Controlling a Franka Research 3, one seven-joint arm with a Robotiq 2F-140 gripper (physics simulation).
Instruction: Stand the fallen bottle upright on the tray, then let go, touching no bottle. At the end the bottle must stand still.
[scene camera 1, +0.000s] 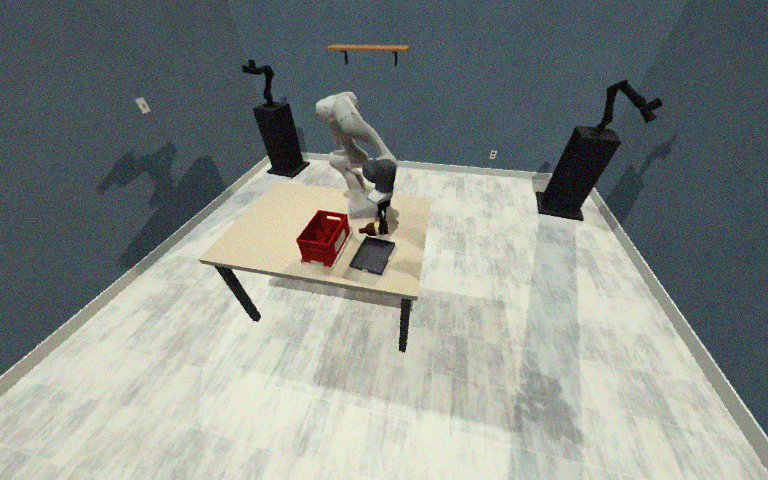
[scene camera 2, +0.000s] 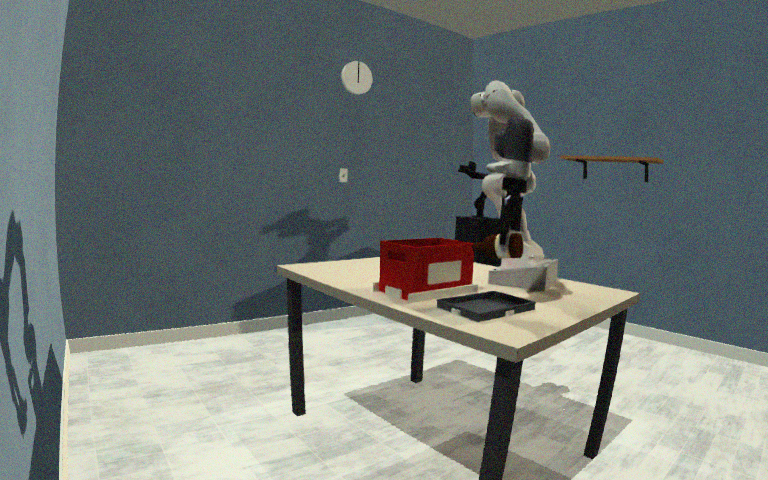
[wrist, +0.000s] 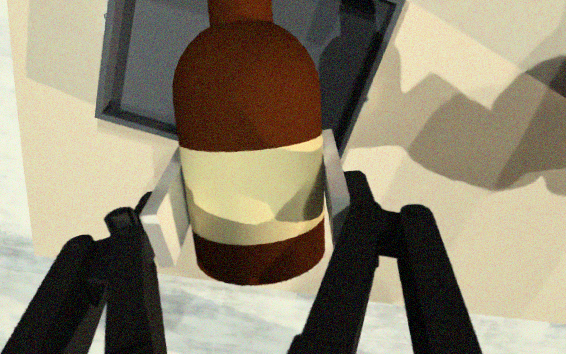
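Observation:
The brown bottle with a cream label (scene camera 1: 369, 228) (scene camera 2: 514, 245) (wrist: 250, 100) lies roughly horizontal in the air, its neck pointing left in both scene views. My gripper (scene camera 1: 382, 227) (scene camera 2: 504, 242) (wrist: 257, 159) is shut on it, with one pale pad on each side of the label. The bottle is raised above the table, on the robot-base side of the tray. The dark grey tray (scene camera 1: 370, 257) (scene camera 2: 487, 306) (wrist: 145, 75) lies flat on the table. In the wrist view the bottle hides part of the tray, and the bottle's neck runs out of the top edge.
A red crate (scene camera 1: 312, 251) (scene camera 2: 398, 272) stands left of the tray, in a pale low frame; its inside is hard to make out. The robot's white base (scene camera 2: 518, 275) stands behind the tray on the wooden table (scene camera 1: 260, 232) (scene camera 2: 334, 277). Two black pedestals with arms stand beyond the table.

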